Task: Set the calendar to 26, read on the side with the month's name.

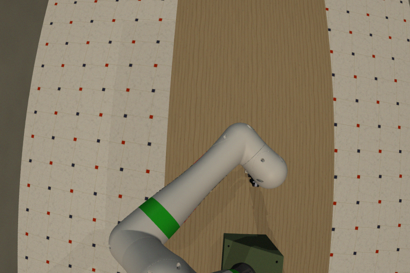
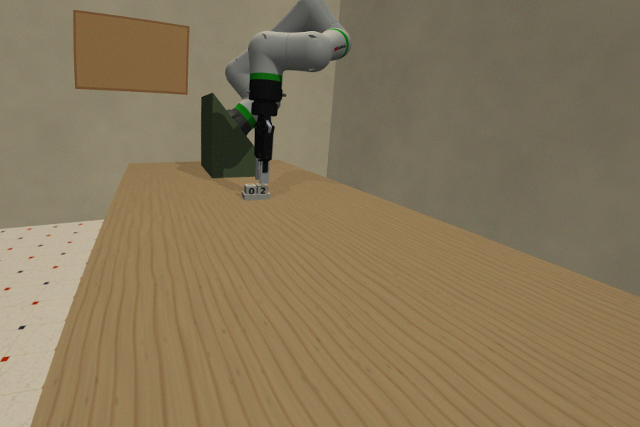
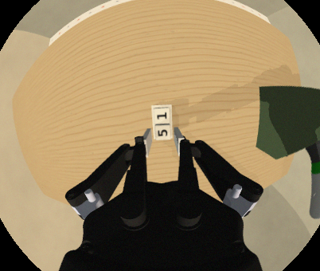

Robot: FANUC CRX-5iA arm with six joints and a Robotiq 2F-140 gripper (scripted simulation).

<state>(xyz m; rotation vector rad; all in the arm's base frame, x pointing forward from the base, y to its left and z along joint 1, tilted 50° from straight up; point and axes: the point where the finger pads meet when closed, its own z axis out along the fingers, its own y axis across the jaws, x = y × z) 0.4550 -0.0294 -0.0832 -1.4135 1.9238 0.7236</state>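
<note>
Right now the calendar tray is 20 mm to the right of my hand and 70 mm below it.
</note>
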